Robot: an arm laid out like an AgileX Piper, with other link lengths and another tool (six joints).
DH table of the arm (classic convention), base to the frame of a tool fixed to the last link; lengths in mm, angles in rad. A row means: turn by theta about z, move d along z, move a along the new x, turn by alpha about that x. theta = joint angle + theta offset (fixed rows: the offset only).
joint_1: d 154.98  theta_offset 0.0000  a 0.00  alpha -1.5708
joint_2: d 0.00  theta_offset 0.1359  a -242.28  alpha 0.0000
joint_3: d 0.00  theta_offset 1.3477  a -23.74  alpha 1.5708
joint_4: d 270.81  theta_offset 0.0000  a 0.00  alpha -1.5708
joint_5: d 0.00  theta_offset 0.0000  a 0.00  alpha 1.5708
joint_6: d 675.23  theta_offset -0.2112  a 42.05  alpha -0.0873
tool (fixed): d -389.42  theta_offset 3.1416  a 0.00  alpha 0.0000
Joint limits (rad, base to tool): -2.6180..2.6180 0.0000..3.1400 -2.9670..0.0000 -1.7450..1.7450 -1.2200..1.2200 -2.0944..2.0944
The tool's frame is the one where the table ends.
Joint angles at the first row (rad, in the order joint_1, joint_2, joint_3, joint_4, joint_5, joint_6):
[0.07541, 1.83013, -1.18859, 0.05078, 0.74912, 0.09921]
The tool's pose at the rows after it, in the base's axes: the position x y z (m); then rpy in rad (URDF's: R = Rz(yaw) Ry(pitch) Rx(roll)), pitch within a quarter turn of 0, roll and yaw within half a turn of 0:
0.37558 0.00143 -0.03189 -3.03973 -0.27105 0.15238
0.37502 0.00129 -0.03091 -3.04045 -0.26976 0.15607
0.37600 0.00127 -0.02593 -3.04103 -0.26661 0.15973
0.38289 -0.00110 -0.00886 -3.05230 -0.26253 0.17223
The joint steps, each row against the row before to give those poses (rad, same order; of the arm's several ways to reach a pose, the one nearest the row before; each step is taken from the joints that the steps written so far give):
[0.00000, -0.00122, 0.00002, 0.00080, -0.00002, -0.00001]
[-0.00001, -0.00300, 0.00001, 0.00001, 0.00436, -0.00344]
[0.00003, -0.00259, -0.01720, -0.00104, 0.02298, -0.00201]
[-0.00003, -0.00001, -0.06761, -0.01441, 0.07077, -0.00002]

